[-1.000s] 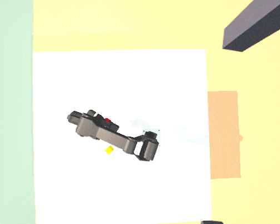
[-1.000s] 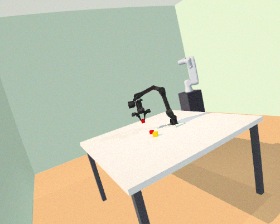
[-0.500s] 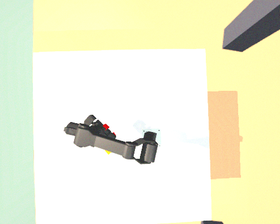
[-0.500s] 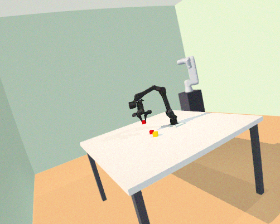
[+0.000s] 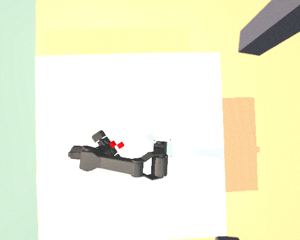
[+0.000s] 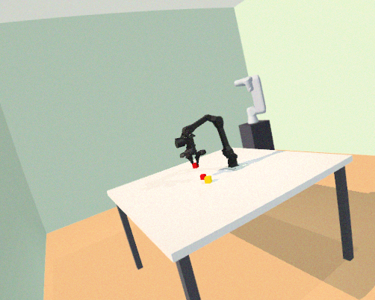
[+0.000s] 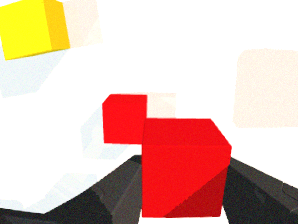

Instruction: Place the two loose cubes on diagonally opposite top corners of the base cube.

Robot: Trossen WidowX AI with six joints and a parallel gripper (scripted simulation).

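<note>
Right now the yellow base cube is 2 cm behind my gripper tip, 12 cm to the left of it and 9 cm below it. The rest, counted from my gripper tip: red cube (3 cm behind, 2 cm to the left, 9 cm below).
</note>
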